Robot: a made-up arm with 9 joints. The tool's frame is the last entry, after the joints.
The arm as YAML. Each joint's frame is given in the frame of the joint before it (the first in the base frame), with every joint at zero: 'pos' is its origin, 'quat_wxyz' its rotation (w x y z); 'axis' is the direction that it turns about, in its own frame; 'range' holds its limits. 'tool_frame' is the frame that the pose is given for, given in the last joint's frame.
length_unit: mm
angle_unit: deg
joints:
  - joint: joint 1
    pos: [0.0, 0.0, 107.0]
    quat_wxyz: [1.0, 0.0, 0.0, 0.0]
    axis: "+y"
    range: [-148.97, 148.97]
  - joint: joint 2
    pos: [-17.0, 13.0, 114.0]
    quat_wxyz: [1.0, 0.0, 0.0, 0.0]
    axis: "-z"
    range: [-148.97, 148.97]
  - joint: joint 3
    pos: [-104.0, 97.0, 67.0]
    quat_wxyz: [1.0, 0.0, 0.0, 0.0]
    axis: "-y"
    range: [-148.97, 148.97]
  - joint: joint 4
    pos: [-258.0, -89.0, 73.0]
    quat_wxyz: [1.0, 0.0, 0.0, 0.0]
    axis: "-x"
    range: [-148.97, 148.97]
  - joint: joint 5
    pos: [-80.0, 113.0, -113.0]
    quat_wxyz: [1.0, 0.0, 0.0, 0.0]
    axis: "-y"
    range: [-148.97, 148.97]
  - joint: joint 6
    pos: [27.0, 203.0, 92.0]
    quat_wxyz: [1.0, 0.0, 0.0, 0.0]
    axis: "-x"
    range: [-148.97, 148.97]
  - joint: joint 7
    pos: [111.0, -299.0, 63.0]
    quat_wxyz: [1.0, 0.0, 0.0, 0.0]
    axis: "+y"
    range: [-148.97, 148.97]
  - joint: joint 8
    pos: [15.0, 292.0, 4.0]
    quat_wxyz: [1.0, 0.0, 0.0, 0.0]
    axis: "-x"
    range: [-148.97, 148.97]
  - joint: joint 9
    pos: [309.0, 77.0, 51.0]
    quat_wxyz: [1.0, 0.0, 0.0, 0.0]
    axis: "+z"
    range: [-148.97, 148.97]
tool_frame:
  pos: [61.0, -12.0, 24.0]
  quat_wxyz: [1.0, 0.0, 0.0, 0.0]
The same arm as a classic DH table. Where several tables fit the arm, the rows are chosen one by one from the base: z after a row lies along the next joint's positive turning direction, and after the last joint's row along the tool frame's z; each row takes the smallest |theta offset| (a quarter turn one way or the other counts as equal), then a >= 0, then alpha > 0; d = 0 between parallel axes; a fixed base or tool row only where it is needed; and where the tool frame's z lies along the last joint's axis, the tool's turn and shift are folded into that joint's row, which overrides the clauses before.
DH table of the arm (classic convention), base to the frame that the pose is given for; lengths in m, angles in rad. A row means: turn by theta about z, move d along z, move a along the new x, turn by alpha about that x. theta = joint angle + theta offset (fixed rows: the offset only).
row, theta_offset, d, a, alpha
base (fixed), 0.0000, 0.1070, 0.0000, -1.5708
joint 1, 0.0000, 0.0130, -0.0170, -1.5708
joint 2, 0.0000, -0.1810, -0.1040, -1.5708
joint 3, 1.5708, -0.0080, 0.0730, -1.5708
joint 4, 0.0000, 0.3380, -0.1130, 1.5708
joint 5, 0.0000, -0.3160, 0.0920, -1.5708
joint 6, 0.0000, -0.1380, 0.0630, -1.5708
joint 7, 0.0000, -0.0070, 0.0040, 1.5708
joint 8, 1.5708, -0.3240, 0.0770, 1.5708
joint 9, 1.3766, 0.0000, -0.0622, 0.0000
tool (fixed), -2.9474, 0.0750, 0.0000, 0.0000
Joint limits (rad, base to tool): -2.6000..2.6000 -2.6000..2.6000 -2.6000..2.6000 -2.6000..2.6000 -2.6000..2.6000 -2.6000..2.6000 -2.6000..2.6000 -2.6000..2.6000 -2.6000..2.6000

